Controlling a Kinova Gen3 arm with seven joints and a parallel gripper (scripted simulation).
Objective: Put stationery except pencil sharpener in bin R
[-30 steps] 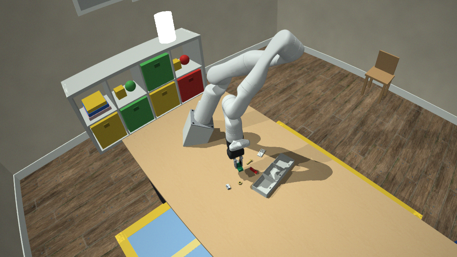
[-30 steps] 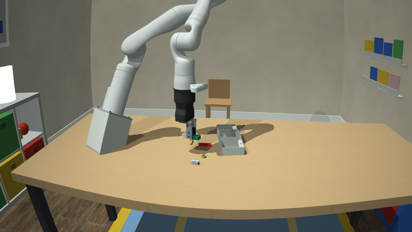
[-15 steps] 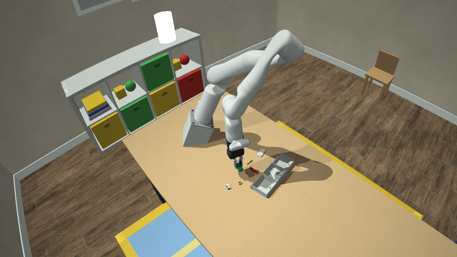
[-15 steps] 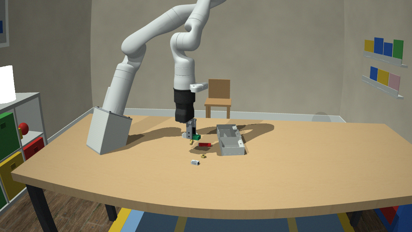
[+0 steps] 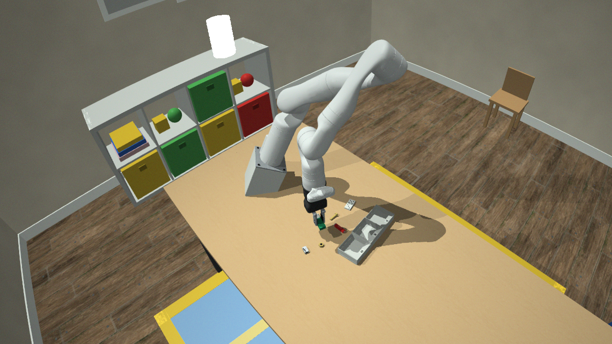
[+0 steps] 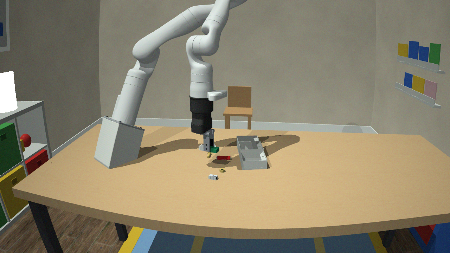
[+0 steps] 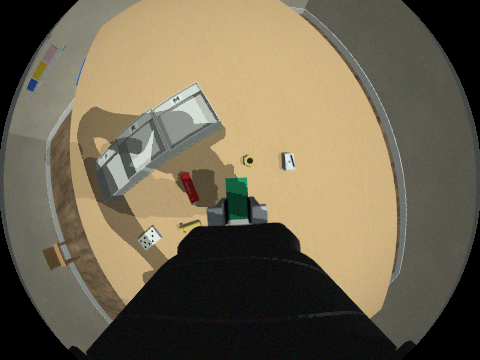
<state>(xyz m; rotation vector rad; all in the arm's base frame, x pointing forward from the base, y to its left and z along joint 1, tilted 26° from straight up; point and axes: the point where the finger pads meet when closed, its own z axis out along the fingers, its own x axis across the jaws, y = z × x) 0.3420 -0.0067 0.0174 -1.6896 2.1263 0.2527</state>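
Now: the tray 130 mm to the left of my hand, 120 mm ahead of it and 60 mm below it. Also, from my hand: green eraser: 10 mm below, 10 mm behind; brass nut: 70 mm below, 50 mm ahead, 30 mm to the right; red cylinder: 70 mm to the left, 70 mm below, 30 mm ahead.
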